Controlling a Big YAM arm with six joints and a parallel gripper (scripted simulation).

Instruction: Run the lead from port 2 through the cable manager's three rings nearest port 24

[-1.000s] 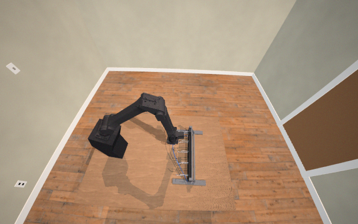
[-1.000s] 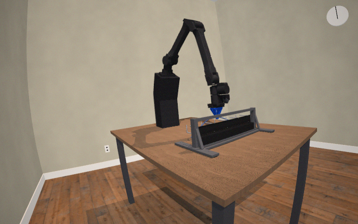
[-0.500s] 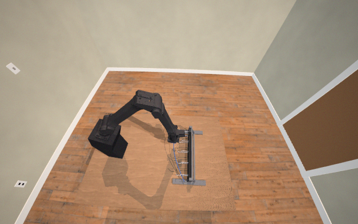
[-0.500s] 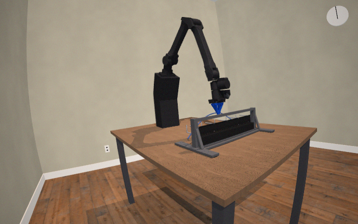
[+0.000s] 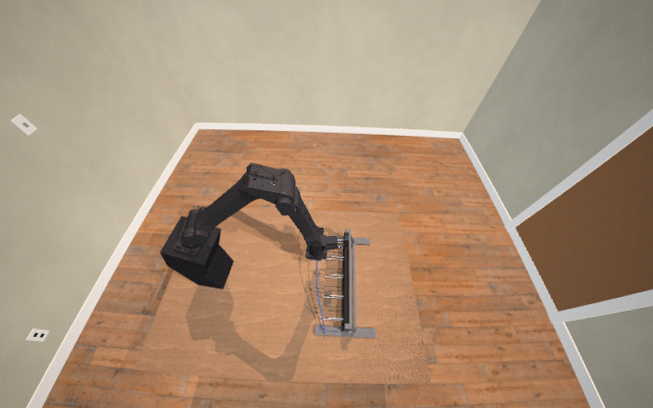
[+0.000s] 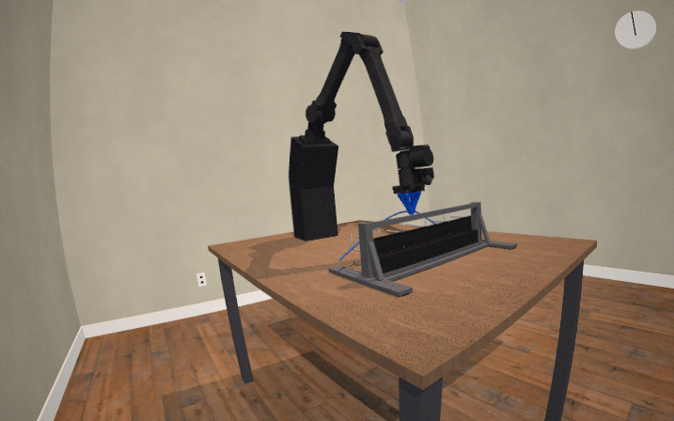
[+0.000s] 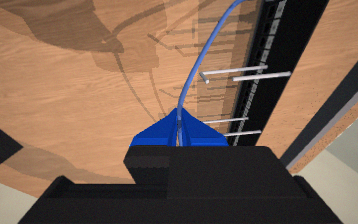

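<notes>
Now: hand 160 mm short of the grey rack, 50 mm to the left of it and 60 mm above it.
</notes>
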